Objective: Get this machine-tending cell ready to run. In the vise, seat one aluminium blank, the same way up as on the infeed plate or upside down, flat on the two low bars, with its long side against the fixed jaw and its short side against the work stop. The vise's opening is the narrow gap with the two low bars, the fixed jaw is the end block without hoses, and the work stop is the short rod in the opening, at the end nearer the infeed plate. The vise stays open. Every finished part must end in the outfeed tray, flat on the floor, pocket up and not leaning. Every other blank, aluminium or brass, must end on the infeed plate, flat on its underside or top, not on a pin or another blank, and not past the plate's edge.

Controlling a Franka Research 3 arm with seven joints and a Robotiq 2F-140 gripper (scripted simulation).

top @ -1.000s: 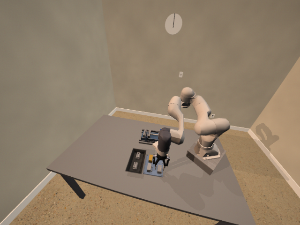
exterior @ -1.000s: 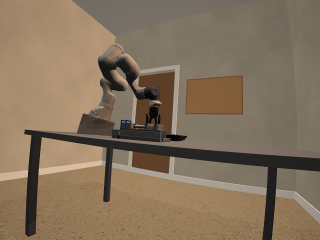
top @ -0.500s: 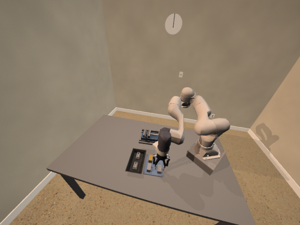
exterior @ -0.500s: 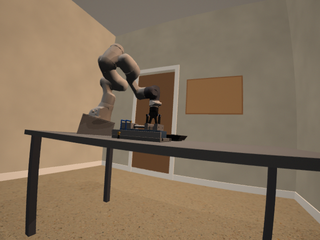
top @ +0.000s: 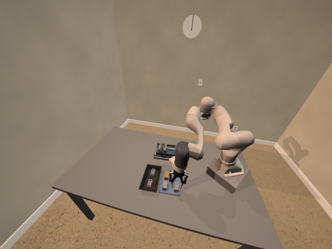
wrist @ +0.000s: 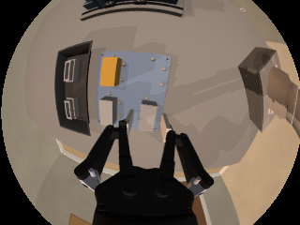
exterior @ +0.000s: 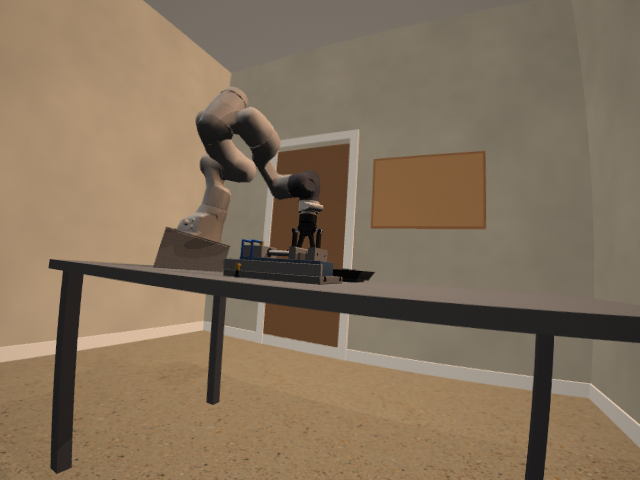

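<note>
Right now my hand is 9 cm to the left of the brass blank, 9 cm short of it and 4 cm above it. The rest, counted from my hand: vise (37 cm to the right, 9 cm ahead, 2 cm below).
</note>
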